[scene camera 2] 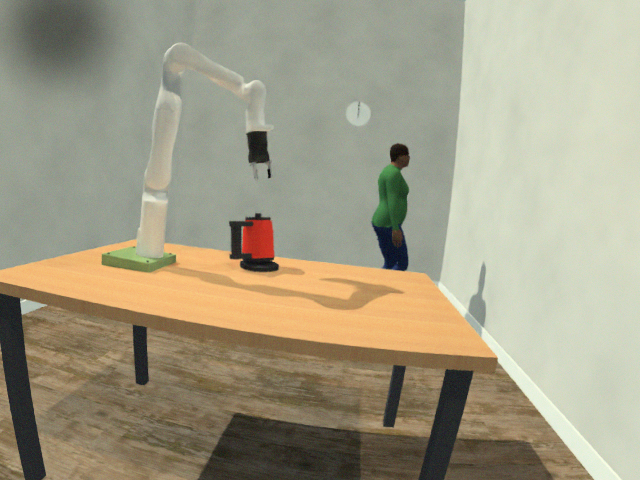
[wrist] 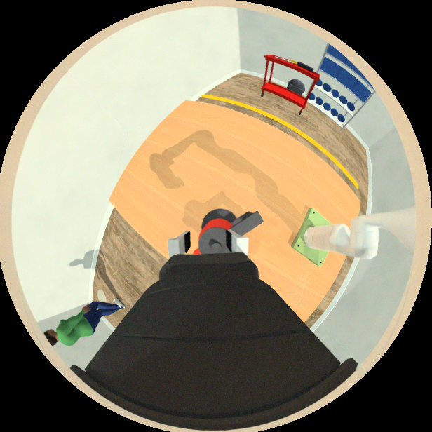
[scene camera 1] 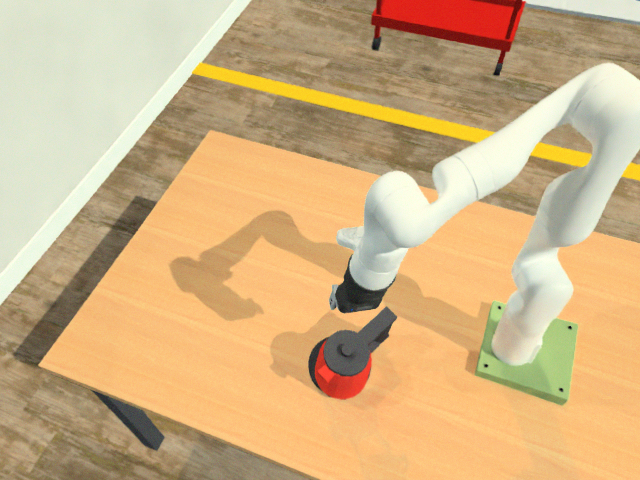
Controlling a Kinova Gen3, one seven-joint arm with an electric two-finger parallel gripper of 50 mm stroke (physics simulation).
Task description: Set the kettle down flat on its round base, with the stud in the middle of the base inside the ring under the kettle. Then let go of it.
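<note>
The red kettle looks about upright over the black round base in the second scene view. Much of the base's near top shows there in front of the kettle, so the kettle looks set off centre, towards the far side, or slightly raised. I cannot tell which. The stud and the ring under the kettle are hidden. The black handle points towards the arm's mount. My gripper is open and empty, well above the lid.
The arm's green mounting plate is on the handle side of the kettle. The wooden table carries both. A red cart and a person are away from the table.
</note>
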